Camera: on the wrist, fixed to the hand. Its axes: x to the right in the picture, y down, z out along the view.
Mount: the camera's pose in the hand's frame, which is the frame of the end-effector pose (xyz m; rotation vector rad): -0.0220 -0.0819 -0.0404 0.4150 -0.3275 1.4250
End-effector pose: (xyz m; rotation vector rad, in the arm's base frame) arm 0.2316 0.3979 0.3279 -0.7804 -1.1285 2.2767
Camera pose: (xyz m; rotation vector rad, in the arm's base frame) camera 0.2880 0.4508 0.3812 0.7805 -0.0159 -2.2494
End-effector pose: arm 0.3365 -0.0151 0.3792 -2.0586 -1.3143 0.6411
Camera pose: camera 0.3042 -0.0181 0.4673 -2.2887 0.4132 1.6791
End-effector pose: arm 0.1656 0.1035 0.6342 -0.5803 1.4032 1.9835
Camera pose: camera 0.2391 0.0791 0.5811 -1.0297 -1.8043 -1.9763
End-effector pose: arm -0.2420 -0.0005 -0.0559 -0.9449 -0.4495 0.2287
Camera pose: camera -0.2431 -0.0850 -0.0149 -0.6631 0.0656 1.7149
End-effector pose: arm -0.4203 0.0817 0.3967 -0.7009 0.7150 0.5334
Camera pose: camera -0.3974 -0.0057 0.4226 0.4105 0.9005 1.6810
